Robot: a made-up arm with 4 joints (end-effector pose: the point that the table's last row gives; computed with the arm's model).
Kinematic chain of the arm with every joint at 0, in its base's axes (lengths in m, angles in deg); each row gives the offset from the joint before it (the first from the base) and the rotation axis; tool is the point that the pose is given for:
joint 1: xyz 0 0 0.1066 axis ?
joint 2: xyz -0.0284 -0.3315 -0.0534 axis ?
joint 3: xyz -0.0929 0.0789 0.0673 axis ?
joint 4: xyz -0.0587 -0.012 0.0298 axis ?
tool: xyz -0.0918 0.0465 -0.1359
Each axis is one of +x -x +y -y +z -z.
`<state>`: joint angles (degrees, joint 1 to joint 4).
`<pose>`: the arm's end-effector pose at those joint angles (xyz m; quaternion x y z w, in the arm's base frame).
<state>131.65 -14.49 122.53 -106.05</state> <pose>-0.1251 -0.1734 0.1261 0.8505 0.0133 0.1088 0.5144</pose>
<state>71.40 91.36 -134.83 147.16</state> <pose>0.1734 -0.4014 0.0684 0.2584 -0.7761 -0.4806 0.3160</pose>
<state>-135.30 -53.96 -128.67 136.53</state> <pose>-0.0294 -0.3070 0.3081 -0.9513 -0.2628 0.1603 0.0162</pose>
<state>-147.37 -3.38 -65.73 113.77</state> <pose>0.1328 -0.3962 0.3176 -0.6490 0.3499 0.5519 0.3896</pose>
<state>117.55 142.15 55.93 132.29</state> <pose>-0.2097 -0.3448 0.1038 0.6367 0.1164 0.1302 0.7511</pose>
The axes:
joint 1: -y
joint 2: +z
joint 3: +y
joint 4: -x

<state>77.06 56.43 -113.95 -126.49</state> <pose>0.1243 -0.3886 -0.1728 0.0081 -0.0056 -0.9851 0.1716</pose>
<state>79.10 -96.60 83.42 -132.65</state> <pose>-0.1589 -0.3917 0.2400 -0.9051 0.0938 0.0685 0.4089</pose>
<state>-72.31 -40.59 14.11 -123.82</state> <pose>0.1561 -0.0821 0.2435 0.5237 0.0350 -0.7092 0.4707</pose>
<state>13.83 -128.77 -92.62 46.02</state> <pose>-0.0022 -0.3417 -0.0298 -0.6279 -0.0463 -0.7768 0.0145</pose>
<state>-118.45 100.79 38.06 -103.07</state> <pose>0.2559 -0.5104 0.1800 -0.4109 -0.8490 0.1226 0.3086</pose>
